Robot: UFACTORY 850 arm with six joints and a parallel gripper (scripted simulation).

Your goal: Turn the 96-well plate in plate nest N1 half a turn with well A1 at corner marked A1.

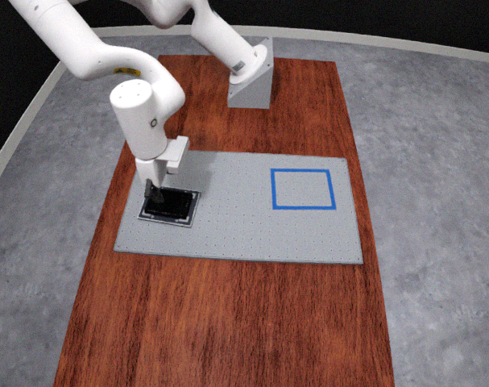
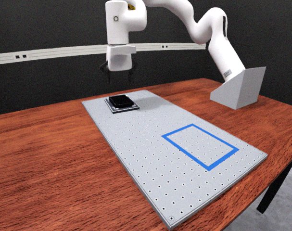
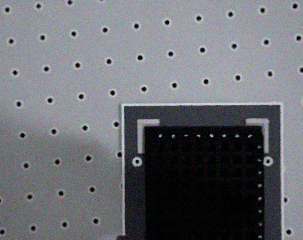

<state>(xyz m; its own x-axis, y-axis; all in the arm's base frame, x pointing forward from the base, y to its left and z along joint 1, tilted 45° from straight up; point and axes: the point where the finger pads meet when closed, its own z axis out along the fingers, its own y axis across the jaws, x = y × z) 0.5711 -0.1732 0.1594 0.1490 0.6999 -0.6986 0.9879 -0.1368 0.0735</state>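
My hand is 9 cm above the black 96-well plate. Round my hand: dark plate nest N1 (10 cm below).
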